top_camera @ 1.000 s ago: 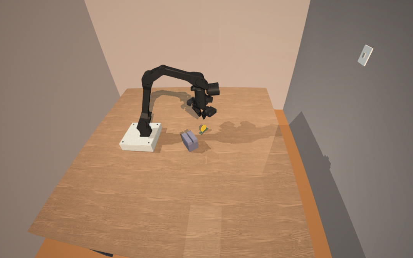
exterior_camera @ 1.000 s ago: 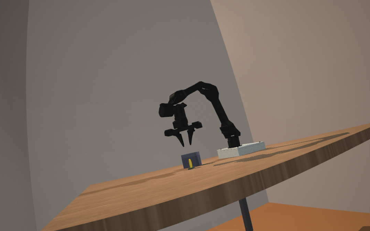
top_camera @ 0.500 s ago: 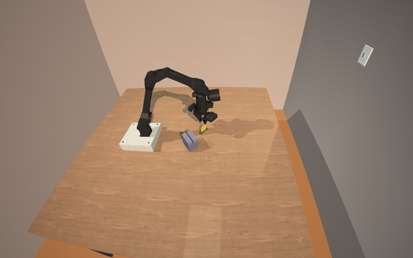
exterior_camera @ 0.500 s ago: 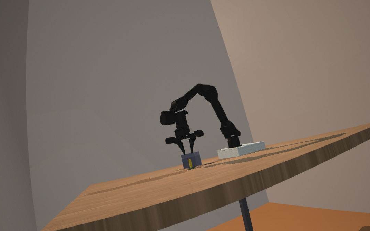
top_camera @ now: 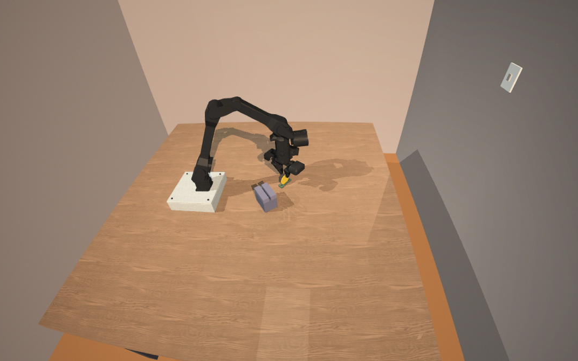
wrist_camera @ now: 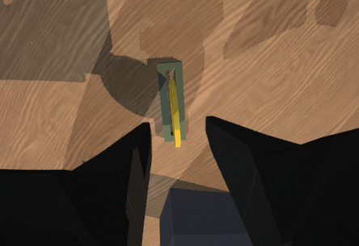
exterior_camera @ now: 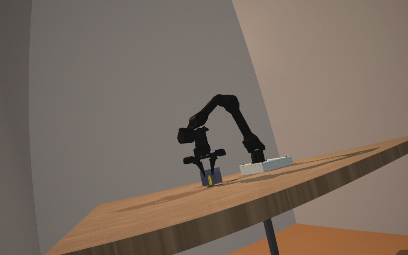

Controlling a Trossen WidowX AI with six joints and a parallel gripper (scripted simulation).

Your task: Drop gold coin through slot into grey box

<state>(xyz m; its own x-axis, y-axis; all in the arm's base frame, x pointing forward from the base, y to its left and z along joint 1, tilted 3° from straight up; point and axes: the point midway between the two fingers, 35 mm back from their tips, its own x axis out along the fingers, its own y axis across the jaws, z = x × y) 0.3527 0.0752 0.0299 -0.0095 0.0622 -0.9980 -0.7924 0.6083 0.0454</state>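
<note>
Right now the gold coin is 20 mm below my gripper tip.
</note>
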